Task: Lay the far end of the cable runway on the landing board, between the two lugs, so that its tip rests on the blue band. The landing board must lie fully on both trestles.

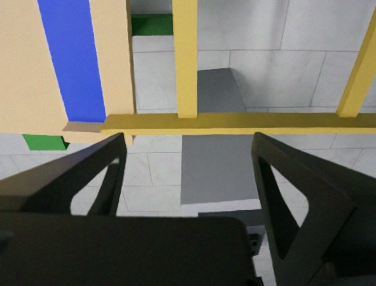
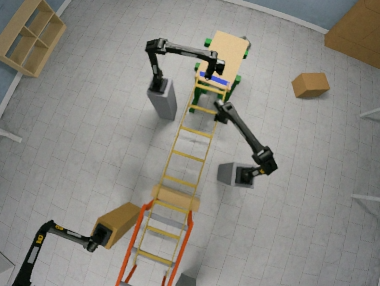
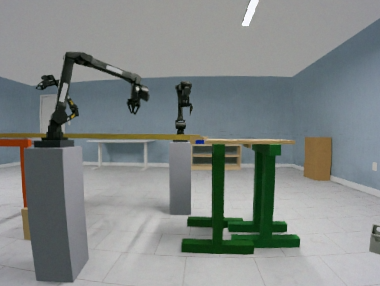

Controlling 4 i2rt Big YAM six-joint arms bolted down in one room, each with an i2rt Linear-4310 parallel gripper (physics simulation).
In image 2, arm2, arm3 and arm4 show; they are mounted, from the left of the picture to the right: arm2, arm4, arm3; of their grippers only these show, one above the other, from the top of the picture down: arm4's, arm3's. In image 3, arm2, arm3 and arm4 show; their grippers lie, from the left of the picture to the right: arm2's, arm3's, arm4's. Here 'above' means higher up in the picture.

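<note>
The yellow cable runway (image 1: 280, 121) (image 2: 189, 154) (image 3: 125, 136) has its far end over the near edge of the landing board (image 1: 17, 75) (image 2: 231, 47) (image 3: 250, 141), at the blue band (image 1: 75, 60) (image 2: 215, 79) (image 3: 200, 142). One rail tip meets the band's runway-side edge; whether it rests there I cannot tell. The board lies across two green trestles (image 2: 237, 79) (image 3: 218, 195). Arm4's gripper (image 1: 189, 136) (image 2: 209, 75) is open, its fingertips apart beside a rail. Arm3's gripper (image 2: 220, 117) (image 3: 133, 110) is open above the runway. Arm2's gripper (image 3: 39, 84) looks open, away from the runway. Arm1 does not show.
An orange stand (image 2: 189, 227) carries the near part of the runway. Grey pedestals (image 2: 164, 102) (image 3: 55, 215) stand on both sides of the runway. A tan beam (image 2: 175, 197) lies across below the runway. A brown box (image 2: 311, 85) is on the floor at right.
</note>
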